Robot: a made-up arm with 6 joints. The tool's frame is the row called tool.
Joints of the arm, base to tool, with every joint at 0 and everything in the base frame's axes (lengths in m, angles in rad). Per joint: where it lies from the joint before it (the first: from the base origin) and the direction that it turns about. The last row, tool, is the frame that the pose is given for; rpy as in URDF.
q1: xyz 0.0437 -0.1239 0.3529 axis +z
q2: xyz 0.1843 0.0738 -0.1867 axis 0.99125 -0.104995 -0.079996
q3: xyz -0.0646 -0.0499 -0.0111 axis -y
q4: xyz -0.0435 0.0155 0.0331 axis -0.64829 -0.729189 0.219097
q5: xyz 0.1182 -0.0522 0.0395 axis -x
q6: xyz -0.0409 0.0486 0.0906 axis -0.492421 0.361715 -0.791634
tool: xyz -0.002 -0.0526 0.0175 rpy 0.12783 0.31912 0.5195
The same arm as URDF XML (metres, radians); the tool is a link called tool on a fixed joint. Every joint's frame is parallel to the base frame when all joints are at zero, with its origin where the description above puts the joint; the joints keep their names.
<robot name="arm">
<joint name="tool_fixed" type="fixed"><parent link="link6"/><child link="tool"/><origin xyz="-0.002 -0.0526 0.0175" rpy="0.1278 0.3191 0.5195"/></joint>
<joint name="q6" type="continuous"><parent link="link5"/><child link="link6"/><origin xyz="-0.0409 0.0486 0.0906"/><axis xyz="-0.492421 0.361715 -0.791634"/></joint>
<joint name="q5" type="continuous"><parent link="link4"/><child link="link5"/><origin xyz="0.1182 -0.0522 0.0395"/><axis xyz="-1 0 0"/></joint>
<joint name="q4" type="continuous"><parent link="link3"/><child link="link4"/><origin xyz="-0.0435 0.0155 0.0331"/><axis xyz="-0.64829 -0.729189 0.219097"/></joint>
<joint name="q3" type="continuous"><parent link="link2"/><child link="link3"/><origin xyz="-0.0646 -0.0499 -0.0111"/><axis xyz="0 -1 0"/></joint>
<joint name="q2" type="continuous"><parent link="link1"/><child link="link2"/><origin xyz="0.1843 0.0738 -0.1867"/><axis xyz="0.99125 -0.104995 -0.079996"/></joint>
<joint name="q1" type="continuous"><parent link="base_link"/><child link="link1"/><origin xyz="0.0437 -0.1239 0.3529"/><axis xyz="0 0 1"/></joint>
<link name="base_link"/>
<link name="link1"/>
<link name="link2"/>
<link name="link3"/>
<link name="link4"/>
<link name="link5"/>
<link name="link6"/>
<link name="tool"/>
</robot>

